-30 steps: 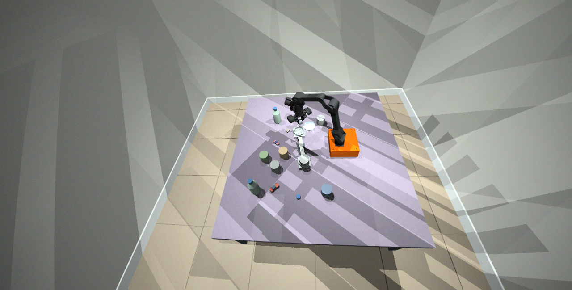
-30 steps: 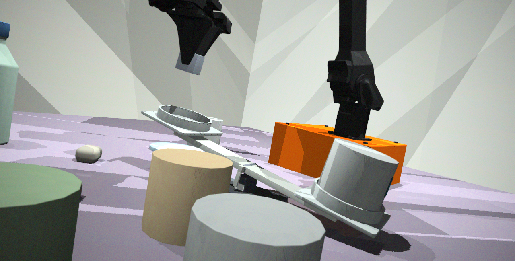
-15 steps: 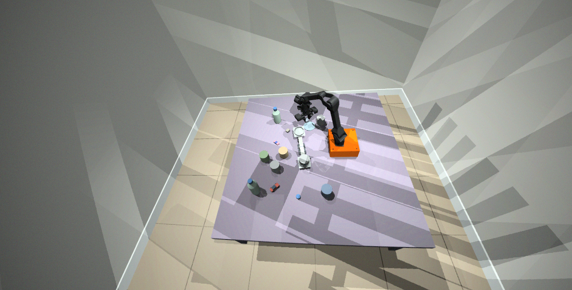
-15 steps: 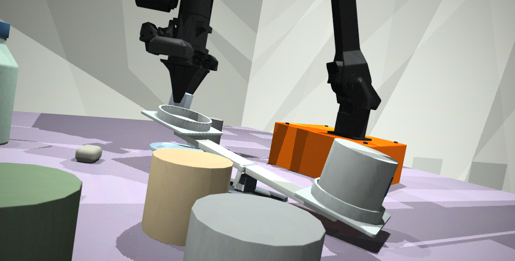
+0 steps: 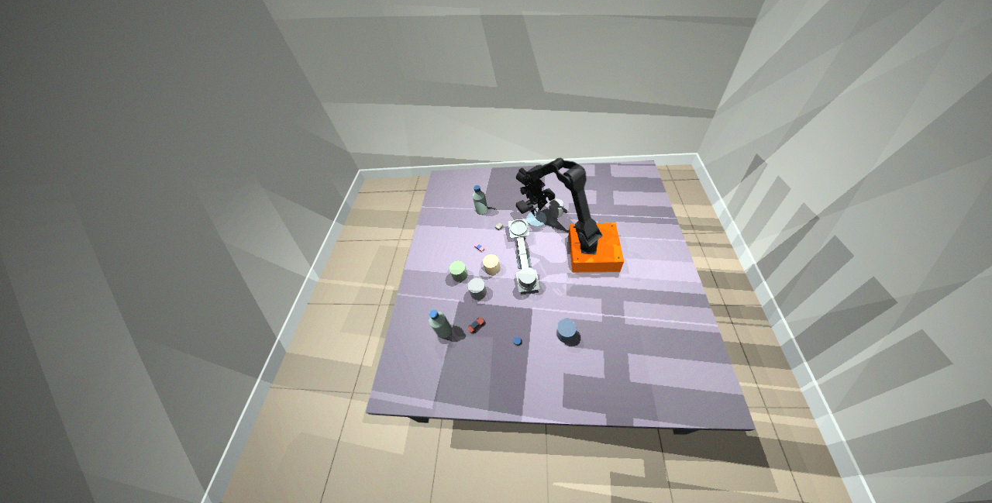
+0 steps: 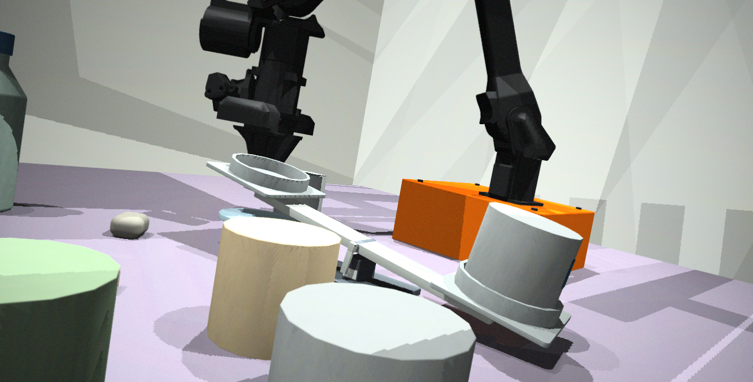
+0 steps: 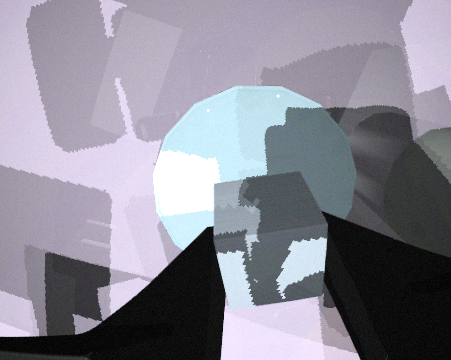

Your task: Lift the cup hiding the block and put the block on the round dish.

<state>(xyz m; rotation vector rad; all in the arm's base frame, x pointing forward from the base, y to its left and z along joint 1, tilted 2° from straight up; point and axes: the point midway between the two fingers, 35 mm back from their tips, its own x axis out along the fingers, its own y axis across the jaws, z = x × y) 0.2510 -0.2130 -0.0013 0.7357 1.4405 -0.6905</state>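
Now: gripper tip 50 mm above the pale blue round dish. From my gripper tip the other things lie so: small grey lump (180 mm ahead, 70 mm to the left, 40 mm below); then tan cylinder (310 mm to the left, 150 mm ahead, 10 mm below); then pink-and-blue eraser (250 mm ahead, 210 mm to the left, 40 mm below).
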